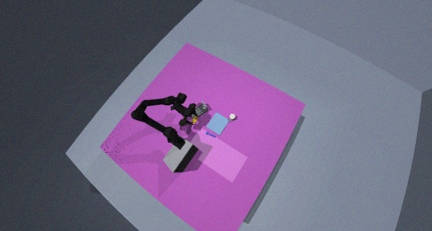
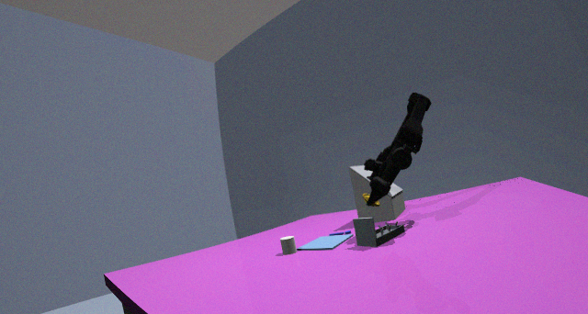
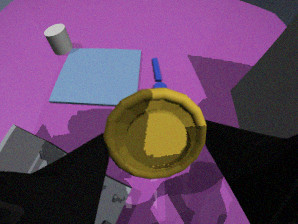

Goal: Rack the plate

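The grey dish rack is 9 cm ahead of my gripper tip, 8 cm below it and 6 cm to the left of it. The rest, counted from my gripper tip: yellow plate: 1 cm to the left, 1 cm above; then blue spoon: 13 cm to the right, 10 cm below, 1 cm behind; then light blue mat: 13 cm to the right, 10 cm below, 10 cm ahead.
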